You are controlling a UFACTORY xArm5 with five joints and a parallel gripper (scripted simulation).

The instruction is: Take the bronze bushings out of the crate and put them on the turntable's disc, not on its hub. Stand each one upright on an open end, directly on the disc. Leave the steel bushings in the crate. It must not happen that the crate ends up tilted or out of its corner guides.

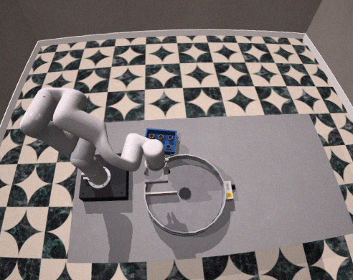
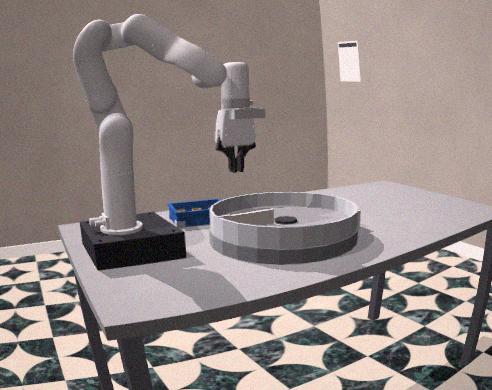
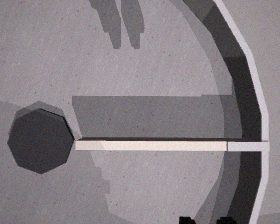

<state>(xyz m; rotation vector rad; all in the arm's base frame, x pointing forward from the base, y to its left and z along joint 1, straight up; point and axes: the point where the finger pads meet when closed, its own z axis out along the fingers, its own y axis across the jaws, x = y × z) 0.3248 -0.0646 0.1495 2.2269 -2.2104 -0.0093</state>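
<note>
Now: hand 300 mm to the right of the blue crate, 200 mm above it and 10 mm short of it. Round my hand: turntable 170 mm below, 130 mm ahead, 40 mm to the right.
</note>
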